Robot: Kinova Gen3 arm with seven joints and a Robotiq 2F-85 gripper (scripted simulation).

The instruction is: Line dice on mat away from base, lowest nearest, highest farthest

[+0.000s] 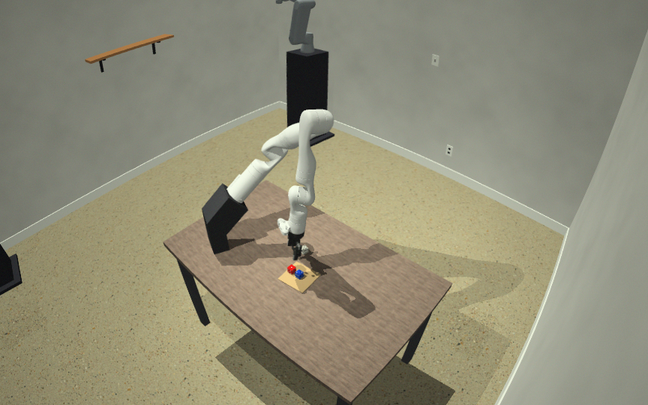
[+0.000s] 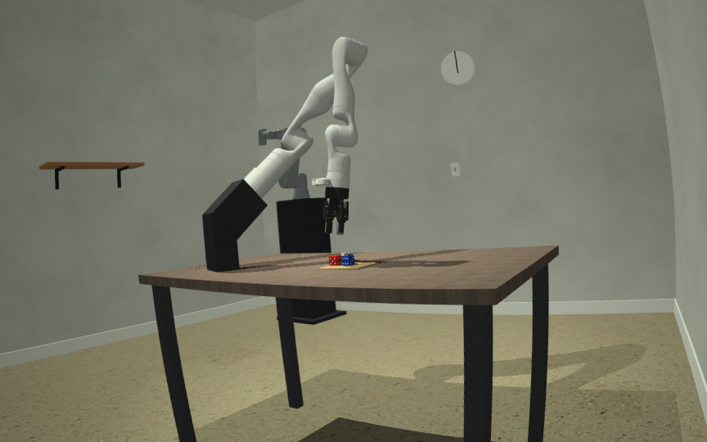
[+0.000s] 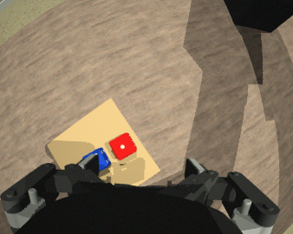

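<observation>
Now: hand 4 cm past the white die, 11 cm to the right of it and 9 cm above it. The rest, counted from my hand: blue die 6 cm ahead, 2 cm to the right, 9 cm below; tan mat 6 cm ahead, 2 cm to the right, 10 cm below; red die 2 cm ahead, 2 cm to the right, 9 cm below.
</observation>
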